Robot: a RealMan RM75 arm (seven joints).
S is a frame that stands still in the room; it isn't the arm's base.
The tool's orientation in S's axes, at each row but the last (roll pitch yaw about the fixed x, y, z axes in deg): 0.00 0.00 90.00; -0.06 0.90 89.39; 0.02 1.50 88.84; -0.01 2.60 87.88; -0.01 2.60 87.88; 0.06 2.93 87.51; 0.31 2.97 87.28; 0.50 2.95 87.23; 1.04 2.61 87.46; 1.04 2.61 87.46; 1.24 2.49 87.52
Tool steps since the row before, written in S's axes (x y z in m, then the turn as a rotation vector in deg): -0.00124 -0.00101 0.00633 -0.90 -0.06 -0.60; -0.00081 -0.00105 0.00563 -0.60 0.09 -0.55; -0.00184 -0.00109 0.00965 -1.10 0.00 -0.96; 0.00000 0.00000 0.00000 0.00 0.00 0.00; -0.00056 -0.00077 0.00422 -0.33 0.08 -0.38; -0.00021 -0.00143 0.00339 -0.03 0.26 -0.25; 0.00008 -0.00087 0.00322 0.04 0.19 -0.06; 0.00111 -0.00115 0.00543 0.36 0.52 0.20; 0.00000 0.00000 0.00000 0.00 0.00 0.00; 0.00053 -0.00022 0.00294 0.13 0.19 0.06; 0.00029 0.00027 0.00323 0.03 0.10 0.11
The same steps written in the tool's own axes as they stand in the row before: -0.00101 0.00124 0.00633 -0.06 0.90 -0.60; -0.00115 0.00079 0.00561 0.09 0.60 -0.55; -0.00138 0.00182 0.00962 0.00 1.10 -0.96; 0.00000 0.00000 0.00000 0.00 0.00 0.00; -0.00098 0.00053 0.00418 0.08 0.33 -0.38; -0.00161 0.00015 0.00331 0.27 0.04 -0.24; -0.00103 -0.00010 0.00317 0.19 -0.03 -0.05; -0.00137 -0.00112 0.00538 0.53 -0.33 0.23; 0.00000 0.00000 0.00000 0.00 0.00 0.00; -0.00033 -0.00049 0.00294 0.19 -0.12 0.07; 0.00014 -0.00021 0.00324 0.10 -0.02 0.11
